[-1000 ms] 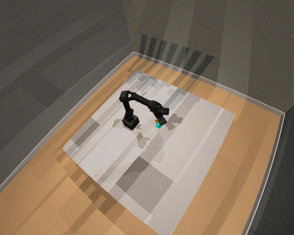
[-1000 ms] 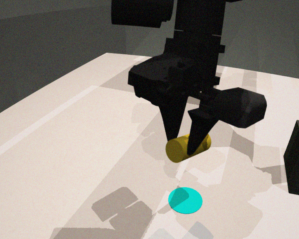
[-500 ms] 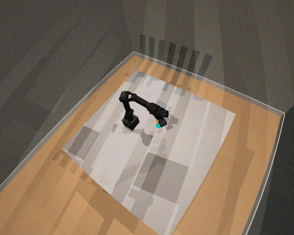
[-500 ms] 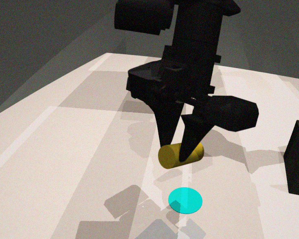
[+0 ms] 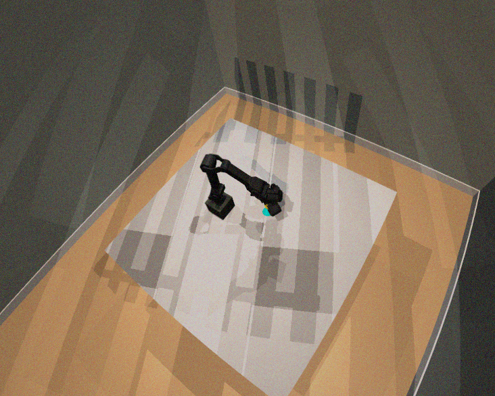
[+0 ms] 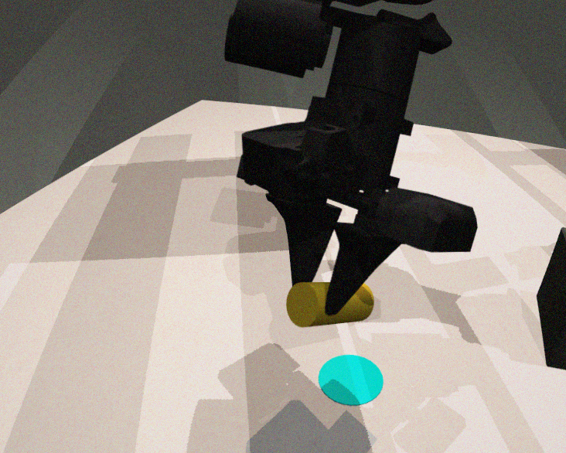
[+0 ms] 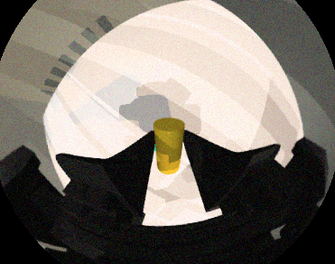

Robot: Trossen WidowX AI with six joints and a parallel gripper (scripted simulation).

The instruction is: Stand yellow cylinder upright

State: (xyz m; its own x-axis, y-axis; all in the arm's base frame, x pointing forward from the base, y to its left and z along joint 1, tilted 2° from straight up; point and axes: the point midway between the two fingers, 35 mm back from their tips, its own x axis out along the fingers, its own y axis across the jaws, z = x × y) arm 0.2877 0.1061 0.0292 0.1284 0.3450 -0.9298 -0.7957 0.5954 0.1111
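Now: gripper tip 3 cm past the cyan circle, 2 cm to the left of it and 10 cm above it. Also, from my gripper tip: yellow tall cylinder: 1 cm behind, 1 cm to the right, 1 cm below.
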